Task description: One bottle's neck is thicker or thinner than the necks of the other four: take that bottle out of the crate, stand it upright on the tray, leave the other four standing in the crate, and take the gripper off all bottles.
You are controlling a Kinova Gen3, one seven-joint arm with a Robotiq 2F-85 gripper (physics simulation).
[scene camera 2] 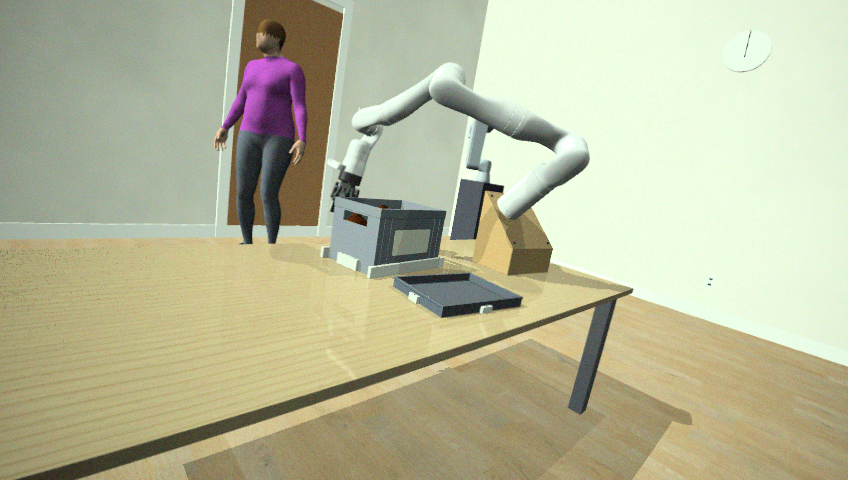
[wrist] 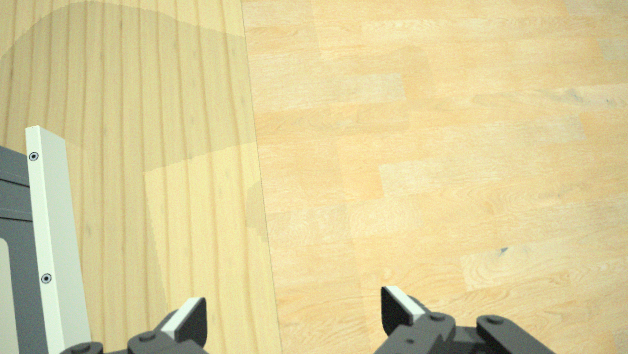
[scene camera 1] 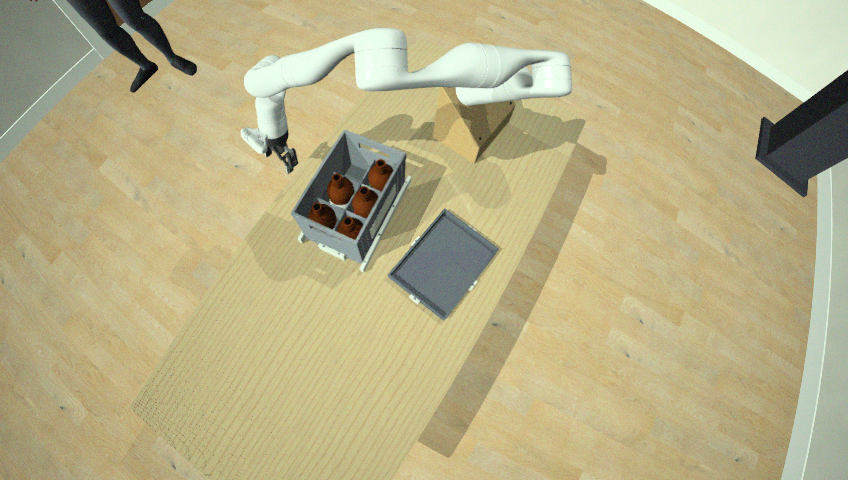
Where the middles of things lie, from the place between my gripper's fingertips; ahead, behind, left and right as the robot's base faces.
Right now the dark grey tray (scene camera 1: pixel 443 263) is 60 mm behind my hand, 540 mm to the left of it and 80 mm below it.
